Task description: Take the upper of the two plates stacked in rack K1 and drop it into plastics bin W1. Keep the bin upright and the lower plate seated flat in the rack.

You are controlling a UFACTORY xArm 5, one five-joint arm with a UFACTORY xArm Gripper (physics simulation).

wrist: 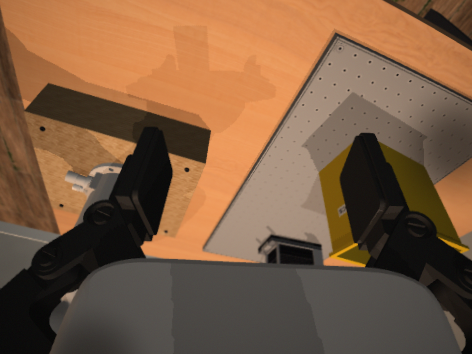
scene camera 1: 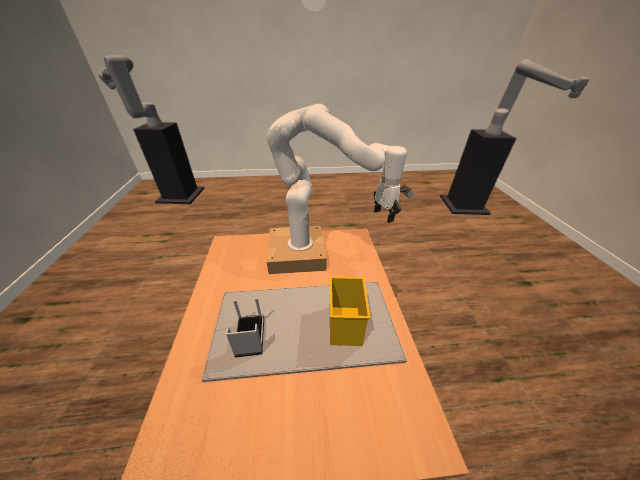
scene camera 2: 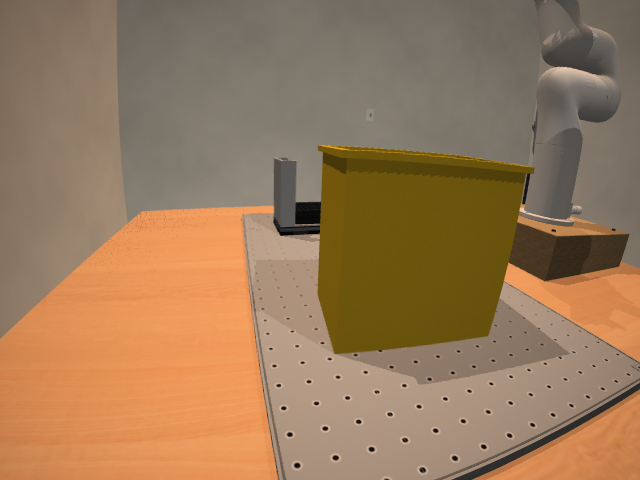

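Rack K1 stands upright at the left of the grey board, with a grey front panel and two thin rear posts. The black plates lie low inside it; I cannot tell the upper from the lower. The yellow bin W1 stands upright on the board's right part and hides part of the rack in scene camera 2. My gripper is open and empty. It hangs high beyond the table's right edge, behind the bin and far from the rack.
The perforated grey board lies on the wooden table. The arm's wooden base block stands behind the board. Two other arms stand on black pedestals in the background.
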